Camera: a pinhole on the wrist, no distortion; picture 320 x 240 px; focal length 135.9 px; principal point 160.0 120.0 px. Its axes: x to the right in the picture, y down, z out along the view. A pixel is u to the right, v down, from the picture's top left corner.
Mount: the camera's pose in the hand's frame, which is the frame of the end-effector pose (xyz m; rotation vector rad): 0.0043 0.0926 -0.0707 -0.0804 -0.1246 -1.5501
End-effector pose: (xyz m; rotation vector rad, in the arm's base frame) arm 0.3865 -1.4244 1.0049 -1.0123 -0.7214 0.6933
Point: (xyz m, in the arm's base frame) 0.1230 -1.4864 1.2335
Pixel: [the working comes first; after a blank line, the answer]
In the camera's frame: 0.3165 -0.1552 0.2954

306 49
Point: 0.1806 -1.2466 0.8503
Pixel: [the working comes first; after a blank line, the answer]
In the camera's frame: -0.1136 -0.0047 0.2859

106 118
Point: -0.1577 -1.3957 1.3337
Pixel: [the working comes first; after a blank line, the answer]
In the camera's frame: 0.3644 -0.2173 0.5969

243 71
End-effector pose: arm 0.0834 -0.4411 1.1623 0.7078 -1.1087 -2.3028
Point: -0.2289 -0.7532 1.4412
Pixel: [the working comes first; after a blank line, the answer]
In the camera's frame: -0.2040 0.3668 0.2631

outside the picture
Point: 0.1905 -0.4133 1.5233
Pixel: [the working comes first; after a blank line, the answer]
In the camera's frame: -0.1788 -0.1783 0.2426

60 20
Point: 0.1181 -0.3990 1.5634
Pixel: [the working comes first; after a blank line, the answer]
In the camera's frame: -0.1784 -0.1403 0.3175

84 60
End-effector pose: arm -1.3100 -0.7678 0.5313 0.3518 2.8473 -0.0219
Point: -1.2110 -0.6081 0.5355
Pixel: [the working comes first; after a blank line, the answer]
In the camera's frame: -0.0754 -0.0560 0.0975

55 42
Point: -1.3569 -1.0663 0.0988
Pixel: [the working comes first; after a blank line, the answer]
In the camera's frame: 0.4632 0.0903 0.4299

306 149
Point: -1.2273 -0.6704 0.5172
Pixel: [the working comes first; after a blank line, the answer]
In the camera's frame: -0.0090 -0.0514 0.1051

148 53
